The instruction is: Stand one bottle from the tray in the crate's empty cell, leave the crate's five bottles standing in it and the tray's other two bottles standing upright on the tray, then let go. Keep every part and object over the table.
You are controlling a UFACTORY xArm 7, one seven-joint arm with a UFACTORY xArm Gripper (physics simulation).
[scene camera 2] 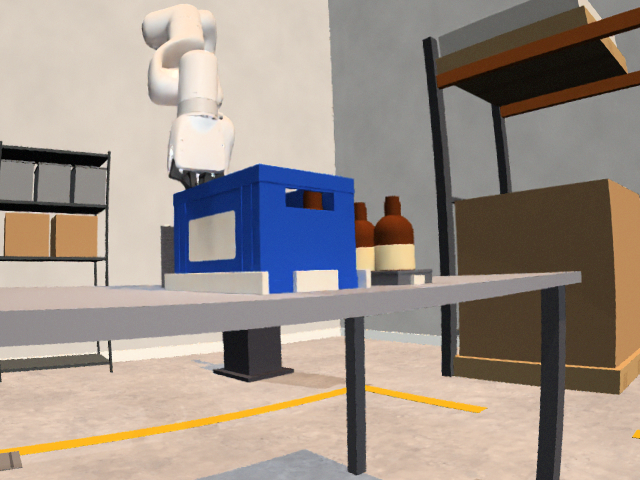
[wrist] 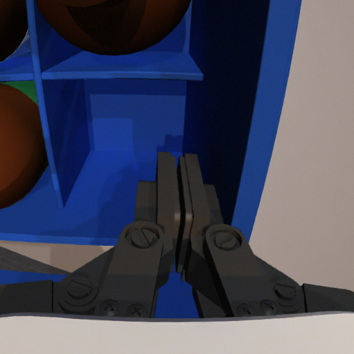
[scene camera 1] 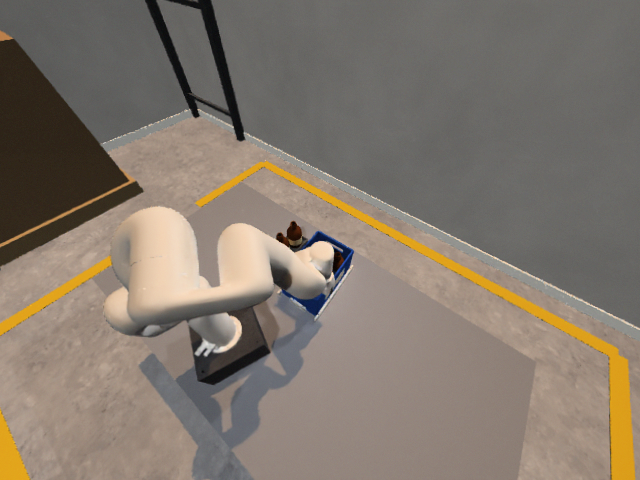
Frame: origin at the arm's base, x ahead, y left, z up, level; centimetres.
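Where they show: arm's base, link origin: (scene camera 1: 223, 334).
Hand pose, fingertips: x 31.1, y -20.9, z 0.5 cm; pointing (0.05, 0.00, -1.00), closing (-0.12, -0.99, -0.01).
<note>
Each offset is from my fingertips to the centre of the thing. "spot": to the spot under its first point.
The blue crate {dx +8.5, dy +6.5, dz -4.6 cm} (scene camera 1: 330, 238) (scene camera 2: 310, 242) (wrist: 275, 90) stands on the table. My gripper (scene camera 2: 195, 180) (wrist: 173, 180) is shut and empty. In the wrist view its tips show over the crate's empty cell (wrist: 110, 175), near the right wall; in scene camera 2 they are partly behind the crate rim, and in scene camera 1 the arm hides them. Brown bottles (wrist: 115, 25) (wrist: 15, 145) stand in neighbouring cells. Two tray bottles, one nearer {dx +21.5, dy +27.4, dz -5.1 cm} (scene camera 1: 294, 235) (scene camera 2: 394, 232) and one beside it {dx +12.6, dy +28.7, dz -5.1 cm} (scene camera 1: 281, 238) (scene camera 2: 364, 232), stand upright on the dark tray {spot: dx +24.4, dy +22.3, dz -12.0 cm} (scene camera 2: 392, 277). A third tray bottle does not show.
Low white strips (scene camera 2: 217, 283) (scene camera 2: 315, 280) lie along the crate's foot. The tray stands close beside the crate. The arm (scene camera 1: 248, 268) (scene camera 2: 199, 77) reaches across from its dark base (scene camera 1: 230, 351). The crate's thin dividers (wrist: 125, 75) border the empty cell.
</note>
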